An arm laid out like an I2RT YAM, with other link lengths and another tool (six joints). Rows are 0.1 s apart.
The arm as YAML. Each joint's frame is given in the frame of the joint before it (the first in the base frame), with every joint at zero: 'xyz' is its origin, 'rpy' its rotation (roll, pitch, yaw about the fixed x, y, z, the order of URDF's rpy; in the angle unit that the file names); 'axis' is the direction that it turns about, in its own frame. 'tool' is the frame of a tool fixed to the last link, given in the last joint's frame.
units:
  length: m
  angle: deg
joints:
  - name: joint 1
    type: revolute
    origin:
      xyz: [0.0, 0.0, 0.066]
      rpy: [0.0, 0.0, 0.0]
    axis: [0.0, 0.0, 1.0]
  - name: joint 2
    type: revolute
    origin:
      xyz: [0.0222, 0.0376, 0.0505]
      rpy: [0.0, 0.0, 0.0]
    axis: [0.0, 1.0, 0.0]
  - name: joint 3
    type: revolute
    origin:
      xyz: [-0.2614, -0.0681, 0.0]
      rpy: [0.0, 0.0, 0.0]
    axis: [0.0, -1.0, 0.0]
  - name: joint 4
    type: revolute
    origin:
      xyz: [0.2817, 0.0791, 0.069]
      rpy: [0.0, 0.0, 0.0]
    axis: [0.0, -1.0, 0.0]
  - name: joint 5
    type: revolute
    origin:
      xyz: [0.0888, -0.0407, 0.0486]
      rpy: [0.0, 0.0, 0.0]
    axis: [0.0, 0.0, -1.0]
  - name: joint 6
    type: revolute
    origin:
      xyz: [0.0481, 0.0, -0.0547]
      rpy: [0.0, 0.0, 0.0]
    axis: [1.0, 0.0, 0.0]
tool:
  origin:
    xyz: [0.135, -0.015, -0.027]
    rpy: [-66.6, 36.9, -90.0]
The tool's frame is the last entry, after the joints.
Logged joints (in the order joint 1, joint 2, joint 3, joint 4, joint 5, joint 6), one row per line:
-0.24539 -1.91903 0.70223 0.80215 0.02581 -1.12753
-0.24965 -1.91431 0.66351 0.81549 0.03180 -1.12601
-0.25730 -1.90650 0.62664 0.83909 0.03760 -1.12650
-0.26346 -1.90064 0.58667 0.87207 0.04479 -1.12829
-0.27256 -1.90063 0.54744 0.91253 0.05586 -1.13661
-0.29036 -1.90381 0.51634 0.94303 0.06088 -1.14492
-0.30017 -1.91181 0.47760 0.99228 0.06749 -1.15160
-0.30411 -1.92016 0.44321 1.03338 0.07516 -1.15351
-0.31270 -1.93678 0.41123 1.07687 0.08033 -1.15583
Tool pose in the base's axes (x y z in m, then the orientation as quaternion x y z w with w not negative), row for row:
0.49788 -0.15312 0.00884 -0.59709 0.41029 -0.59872 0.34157
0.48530 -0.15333 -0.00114 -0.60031 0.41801 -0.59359 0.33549
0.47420 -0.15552 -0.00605 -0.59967 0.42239 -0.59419 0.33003
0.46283 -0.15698 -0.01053 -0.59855 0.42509 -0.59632 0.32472
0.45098 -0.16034 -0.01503 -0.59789 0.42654 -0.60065 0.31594
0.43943 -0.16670 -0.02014 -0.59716 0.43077 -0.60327 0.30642
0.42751 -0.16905 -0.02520 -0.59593 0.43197 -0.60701 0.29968
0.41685 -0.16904 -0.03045 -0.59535 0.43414 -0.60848 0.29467
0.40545 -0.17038 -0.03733 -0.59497 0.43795 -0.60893 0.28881
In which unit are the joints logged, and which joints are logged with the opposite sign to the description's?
The joints are logged in radians. Opposite sign: joint 2.
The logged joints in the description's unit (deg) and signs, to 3 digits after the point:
-14.060 109.952 40.235 45.960 1.479 -64.603
-14.304 109.682 38.016 46.724 1.822 -64.516
-14.742 109.234 35.904 48.076 2.154 -64.544
-15.095 108.899 33.614 49.966 2.566 -64.646
-15.617 108.898 31.366 52.284 3.201 -65.123
-16.636 109.080 29.584 54.032 3.488 -65.599
-17.198 109.539 27.364 56.853 3.867 -65.982
-17.424 110.017 25.394 59.208 4.306 -66.091
-17.916 110.969 23.562 61.700 4.603 -66.224

